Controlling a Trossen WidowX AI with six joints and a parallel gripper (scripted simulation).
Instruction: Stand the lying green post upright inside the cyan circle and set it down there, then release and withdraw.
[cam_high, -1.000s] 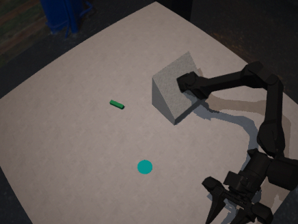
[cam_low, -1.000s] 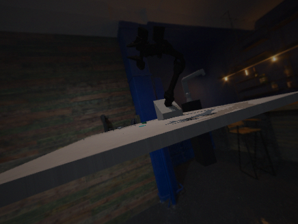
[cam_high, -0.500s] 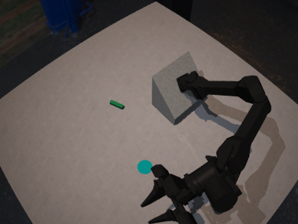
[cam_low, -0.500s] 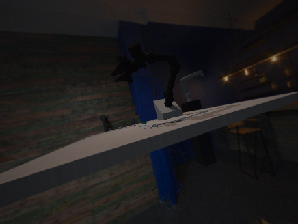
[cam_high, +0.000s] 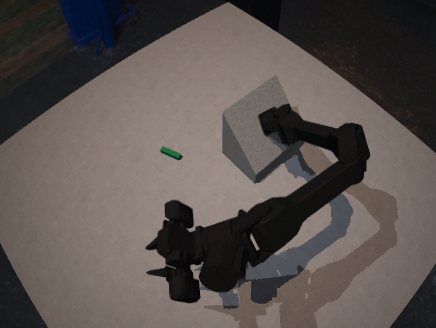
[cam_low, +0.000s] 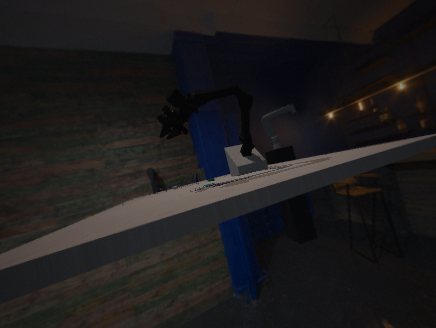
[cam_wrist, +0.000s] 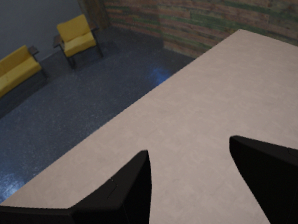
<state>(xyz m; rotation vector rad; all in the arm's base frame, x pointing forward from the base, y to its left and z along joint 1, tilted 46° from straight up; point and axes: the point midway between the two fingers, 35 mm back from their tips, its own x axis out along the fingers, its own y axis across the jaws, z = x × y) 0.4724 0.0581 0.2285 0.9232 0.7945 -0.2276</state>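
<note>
Now: gripper tip 23 cm past the green post, 34 cm to the left of it and 27 cm above it. From my gripper tip the other things lie so: cyan circle: 16 cm behind, 3 cm to the right, 28 cm below.
</note>
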